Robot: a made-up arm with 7 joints.
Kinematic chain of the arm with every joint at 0, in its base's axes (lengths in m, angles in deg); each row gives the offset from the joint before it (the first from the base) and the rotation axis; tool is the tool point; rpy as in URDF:
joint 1: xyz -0.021 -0.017 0.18 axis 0 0.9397 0.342
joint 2: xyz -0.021 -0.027 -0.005 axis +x
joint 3: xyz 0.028 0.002 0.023 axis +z
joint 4: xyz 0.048 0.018 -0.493 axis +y
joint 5: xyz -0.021 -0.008 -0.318 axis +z
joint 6: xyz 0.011 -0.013 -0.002 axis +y
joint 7: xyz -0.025 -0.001 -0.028 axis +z
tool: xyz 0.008 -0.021 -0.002 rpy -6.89 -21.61 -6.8
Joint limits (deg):
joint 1: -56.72..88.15
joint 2: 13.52..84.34
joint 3: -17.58..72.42
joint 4: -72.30..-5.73
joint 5: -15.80..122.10
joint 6: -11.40..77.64
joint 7: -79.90..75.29
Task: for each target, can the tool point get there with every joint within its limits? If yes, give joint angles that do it. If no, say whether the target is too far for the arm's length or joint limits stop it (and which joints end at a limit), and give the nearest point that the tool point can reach.
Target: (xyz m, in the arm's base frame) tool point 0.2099 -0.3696 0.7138
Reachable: no: joint limits stop it (at a limit: joint 1, joint 2, joint 4, joint 5) | nearest point 0.6219 -0.1772 0.1397 | short by 0.732 m
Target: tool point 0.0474 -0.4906 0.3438
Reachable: no: joint limits stop it (at a limit: joint 1, joint 2, joint 3, joint 4) | nearest point 0.5980 -0.2022 0.1068 | short by 0.665 m
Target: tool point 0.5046 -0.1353 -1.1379
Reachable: no: too far | nearest point 0.3029 0.0551 -0.5794 | short by 0.624 m
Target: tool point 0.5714 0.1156 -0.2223
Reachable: yes | joints -29.99 21.86 2.02 -62.04 -5.01 51.65 -52.37
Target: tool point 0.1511 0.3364 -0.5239
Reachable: yes | joints 2.62 26.36 15.48 -26.76 41.59 -3.83 -20.58
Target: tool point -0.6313 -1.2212 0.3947
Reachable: no: too far | nearest point -0.7903 -0.1478 0.0667 | short by 1.134 m
